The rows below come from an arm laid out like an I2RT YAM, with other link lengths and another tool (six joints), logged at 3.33 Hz.
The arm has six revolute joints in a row. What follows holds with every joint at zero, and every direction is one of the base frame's.
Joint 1 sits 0.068 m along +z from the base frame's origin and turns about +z.
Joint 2 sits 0.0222 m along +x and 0.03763 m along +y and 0.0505 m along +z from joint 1 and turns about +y.
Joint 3 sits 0.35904 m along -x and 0.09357 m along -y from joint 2 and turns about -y.
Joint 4 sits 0.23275 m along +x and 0.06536 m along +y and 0.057 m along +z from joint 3 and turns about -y.
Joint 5 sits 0.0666 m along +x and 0.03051 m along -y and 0.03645 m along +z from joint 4 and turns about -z.
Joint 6 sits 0.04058 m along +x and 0.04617 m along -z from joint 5 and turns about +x.
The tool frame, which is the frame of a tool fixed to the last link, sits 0.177 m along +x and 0.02 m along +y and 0.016 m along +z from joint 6; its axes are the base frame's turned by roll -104.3, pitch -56.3 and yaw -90 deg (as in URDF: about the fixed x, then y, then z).
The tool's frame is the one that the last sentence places.
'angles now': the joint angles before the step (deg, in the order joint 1, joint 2, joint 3, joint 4, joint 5, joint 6). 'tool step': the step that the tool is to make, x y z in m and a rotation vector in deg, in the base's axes. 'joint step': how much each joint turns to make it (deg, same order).
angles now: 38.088 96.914 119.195 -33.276 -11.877 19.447
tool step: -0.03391 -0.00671 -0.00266 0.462 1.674 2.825
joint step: 0.943 -4.596 -5.152 -0.234 -2.122 1.031
